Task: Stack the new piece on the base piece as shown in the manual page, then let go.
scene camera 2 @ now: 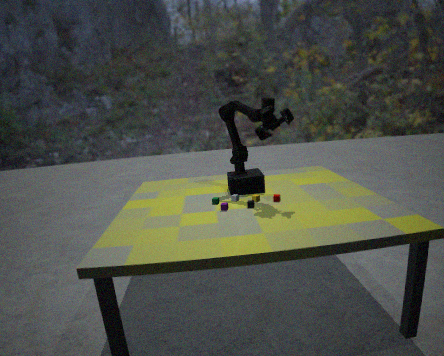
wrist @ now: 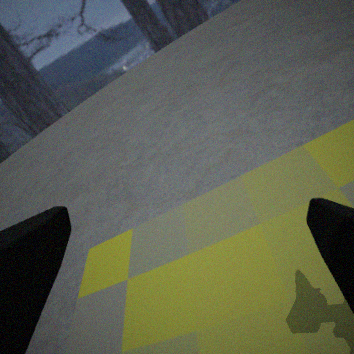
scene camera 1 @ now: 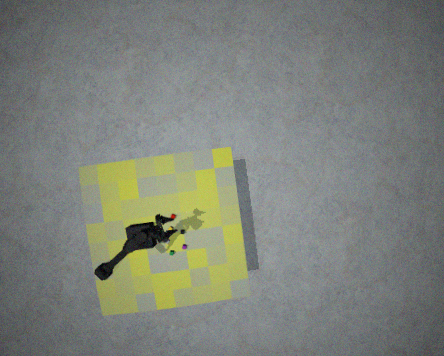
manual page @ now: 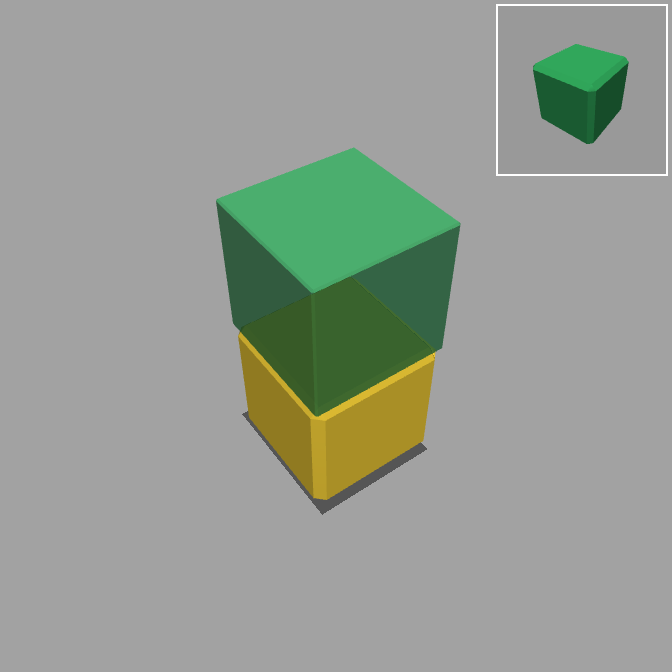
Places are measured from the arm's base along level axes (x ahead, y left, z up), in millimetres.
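Pixels of known places: gripper, fingertip midpoint: point(scene camera 2: 280, 129) point(wrist: 189, 214) point(scene camera 1: 176, 224); arm's base at its link origin: point(scene camera 2: 240, 172).
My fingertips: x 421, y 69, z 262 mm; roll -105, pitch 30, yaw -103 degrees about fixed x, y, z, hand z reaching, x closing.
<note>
Ahead of a thing's pixels: the offset from my fingertips to its top centre. Level surfaces: height alone.
Several small cubes lie apart on the table: red {dx -98, dy +11, dz -328 mm} point(scene camera 1: 173, 216) point(scene camera 2: 277, 198), orange-yellow {dx -151, dy -80, dz -328 mm} point(scene camera 1: 170, 228) point(scene camera 2: 256, 198), black {dx -67, dy -136, dz -328 mm} point(scene camera 1: 183, 231) point(scene camera 2: 251, 204), purple {dx -95, dy -257, dz -328 mm} point(scene camera 1: 184, 246) point(scene camera 2: 224, 206), green {dx -209, dy -272, dz -328 mm} point(scene camera 1: 172, 252) point(scene camera 2: 215, 201) and light grey {dx -211, dy -169, dz -328 mm} point(scene camera 2: 235, 198). The grey one is mostly hidden by the arm in scene camera 1. None is stacked on another. Which are the base piece and the new piece cannot be told. My gripper point(scene camera 1: 173, 225) point(scene camera 2: 276, 125) point(wrist: 189, 214) is wide open and empty, high above the table. No cube shows in the wrist view.
The square table {dz -359 mm} point(scene camera 1: 200, 190) point(scene camera 2: 150, 250) has a yellow and grey patchwork top. The arm's black base point(scene camera 2: 246, 182) stands behind the cubes in scene camera 2. The arm's shadow point(scene camera 1: 192, 220) point(scene camera 2: 270, 211) point(wrist: 305, 312) falls on the table.
</note>
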